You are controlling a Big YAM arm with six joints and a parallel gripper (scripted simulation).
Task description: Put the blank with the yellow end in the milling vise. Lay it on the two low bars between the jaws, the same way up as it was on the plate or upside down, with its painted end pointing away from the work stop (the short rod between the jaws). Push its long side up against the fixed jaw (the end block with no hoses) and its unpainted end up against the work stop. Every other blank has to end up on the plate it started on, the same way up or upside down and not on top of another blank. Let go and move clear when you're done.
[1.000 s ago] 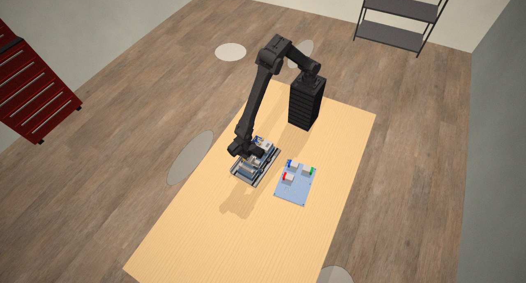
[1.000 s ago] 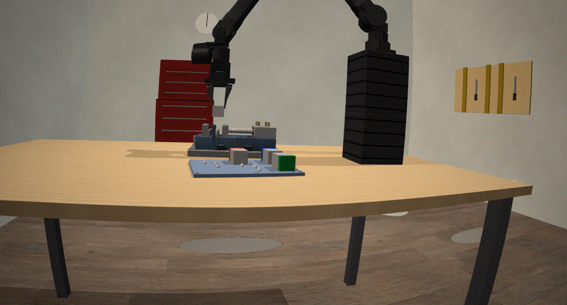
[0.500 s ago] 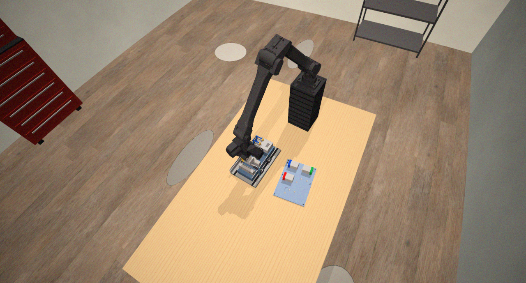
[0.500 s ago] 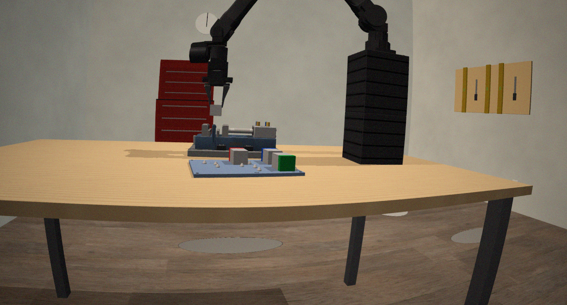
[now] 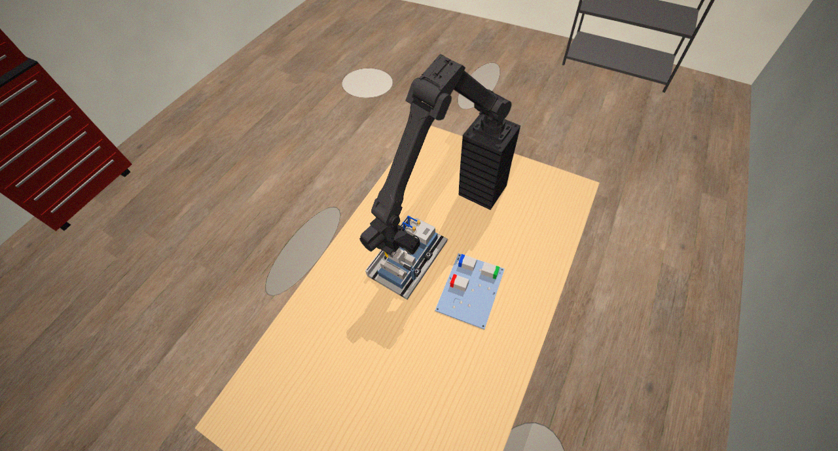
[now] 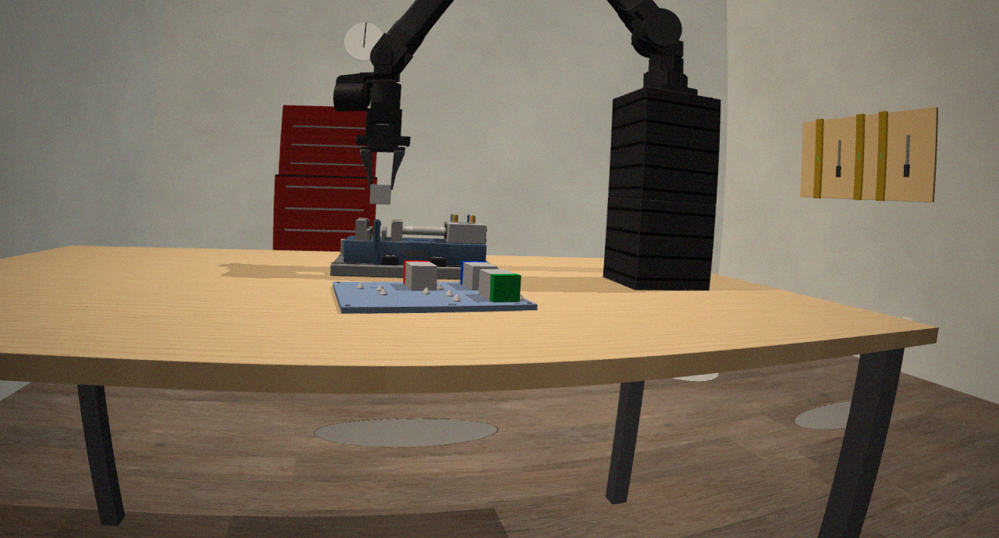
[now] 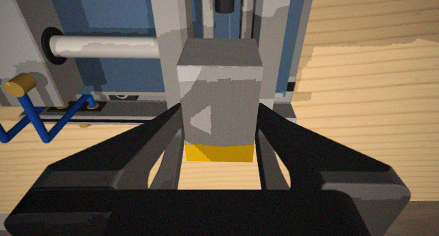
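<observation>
Now: the yellow-ended blank 2 cm below my hand. Also, from my hand: work stop rod: 5 cm to the left, 7 cm below; then fixed jaw: 3 cm ahead, 1 cm to the left, 8 cm below; then moving jaw: 3 cm behind, 1 cm to the left, 8 cm below.
</observation>
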